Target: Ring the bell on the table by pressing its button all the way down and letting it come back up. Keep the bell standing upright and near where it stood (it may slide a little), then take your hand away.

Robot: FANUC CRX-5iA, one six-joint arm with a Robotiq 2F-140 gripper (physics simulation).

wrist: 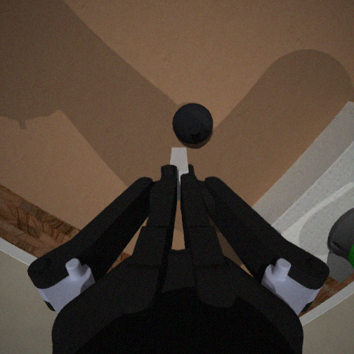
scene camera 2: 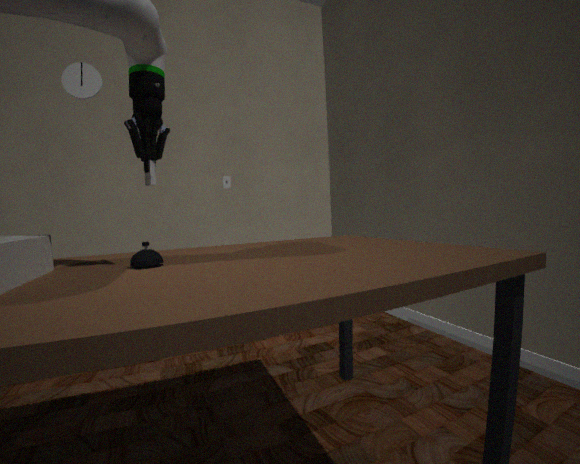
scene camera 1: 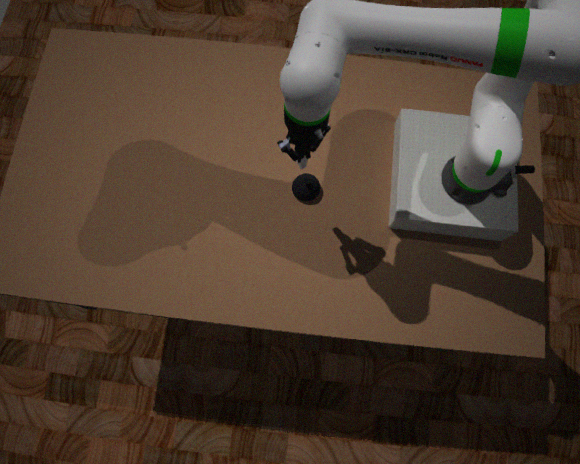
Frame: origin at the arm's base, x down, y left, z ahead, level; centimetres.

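Seen in the pictures: gripper, fingertip midpoint: [scene camera 2: 150, 185] [scene camera 1: 301, 164]; arm's base, origin of the base link: [scene camera 1: 467, 179].
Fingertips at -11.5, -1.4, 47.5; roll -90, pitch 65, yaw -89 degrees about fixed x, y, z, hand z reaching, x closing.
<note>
Offsets run from my fingertips to a thing's top centre, as dx, dy, dz. Level surfaces: height alone.
The bell {+15.3, -1.3, -2.4} [scene camera 1: 306, 188] [scene camera 2: 146, 259] [wrist: 192, 123] is a small black dome that stands upright on the brown table {dx +21.9} [scene camera 1: 240, 100] [scene camera 2: 300, 280] [wrist: 210, 30]. Its small button {+15.3, -1.3, -2.4} [scene camera 2: 145, 244] stands up on top, with a gap below it to the dome. My gripper [scene camera 1: 303, 164] [scene camera 2: 150, 184] [wrist: 178, 158] is shut and empty, pointing down. In scene camera 2 its fingertips are well above the bell's button and apart from it. In the wrist view the bell is just beyond the fingertips, slightly to the right.
The arm's pale base block [scene camera 1: 450, 220] [scene camera 2: 25, 260] [wrist: 300, 200] stands on the table to the right of the bell in scene camera 1. The arm [scene camera 1: 415, 30] [scene camera 2: 90, 15] reaches over the table from that side. Its shadows fall across the table top.
</note>
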